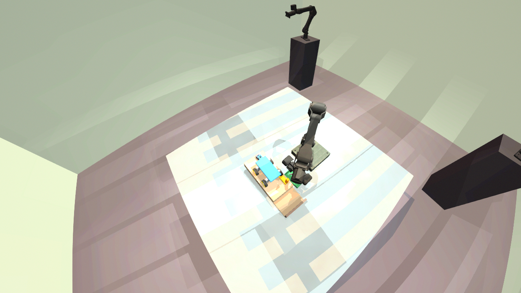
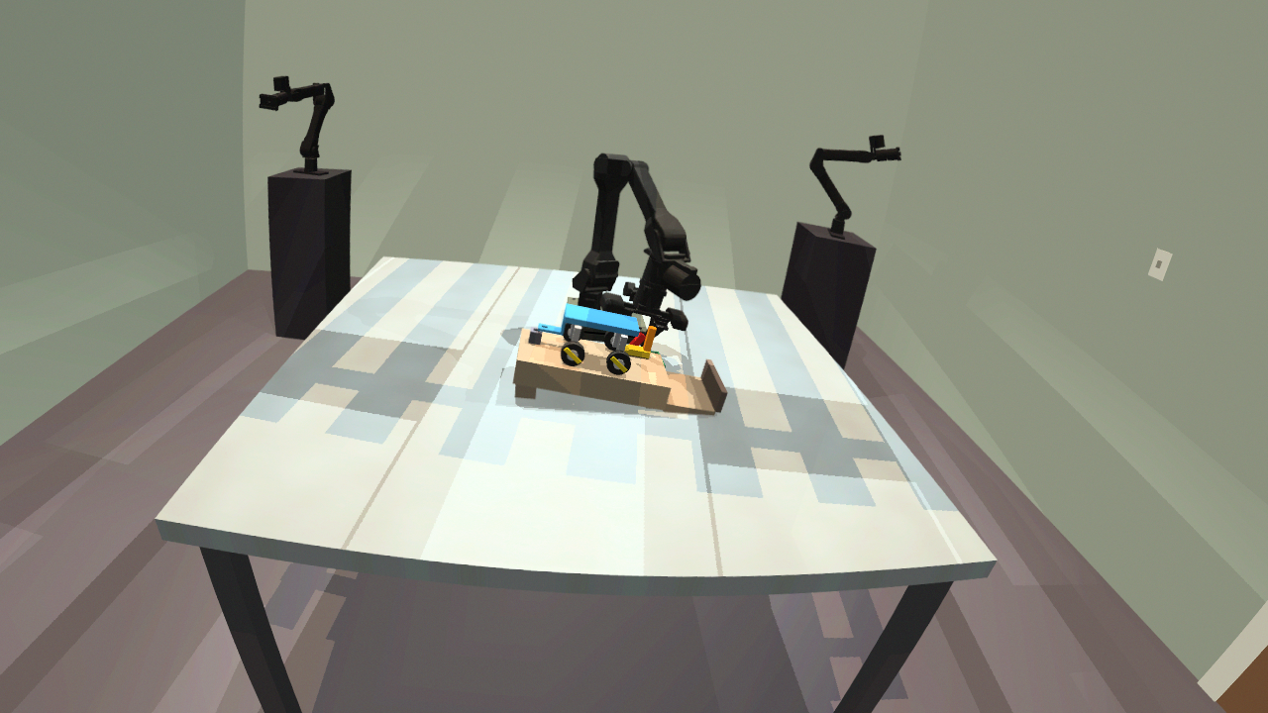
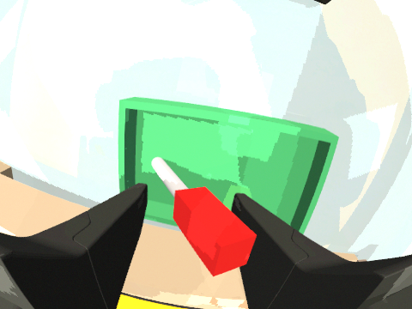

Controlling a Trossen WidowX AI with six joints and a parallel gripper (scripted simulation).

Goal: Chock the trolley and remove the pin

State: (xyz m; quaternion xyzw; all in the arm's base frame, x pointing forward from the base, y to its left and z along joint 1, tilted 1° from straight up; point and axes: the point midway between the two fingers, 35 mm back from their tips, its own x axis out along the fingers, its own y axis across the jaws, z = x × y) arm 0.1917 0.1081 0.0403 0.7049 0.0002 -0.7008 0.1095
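The green tray is 10 mm to the left of my gripper tip and 50 mm below it. From my gripper tip the other things lie so: yellow chock (80 mm ahead, 40 mm above); red-headed stop pin (right at my gripper tip); ramp (130 mm ahead, 90 mm to the right).
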